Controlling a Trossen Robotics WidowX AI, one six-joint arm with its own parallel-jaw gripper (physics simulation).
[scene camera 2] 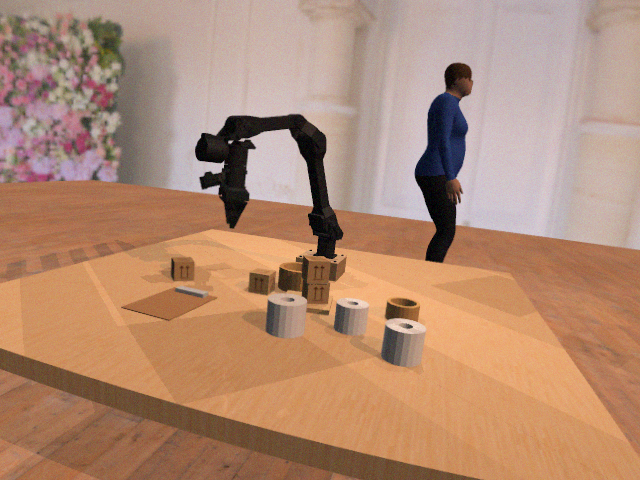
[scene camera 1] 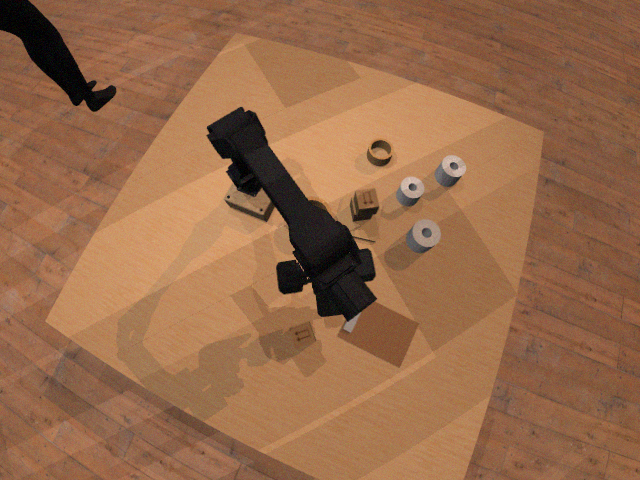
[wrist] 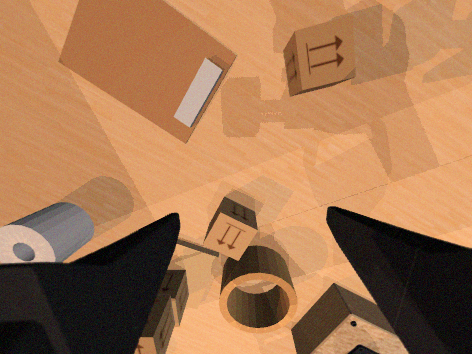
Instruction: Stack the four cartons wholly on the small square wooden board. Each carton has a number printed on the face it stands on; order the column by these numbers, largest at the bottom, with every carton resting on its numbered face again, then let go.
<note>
My gripper is open, with nothing in its grasp. Also in view: a small square wooden board.
My gripper is seen too in scene camera 2 and in the wrist view.
</note>
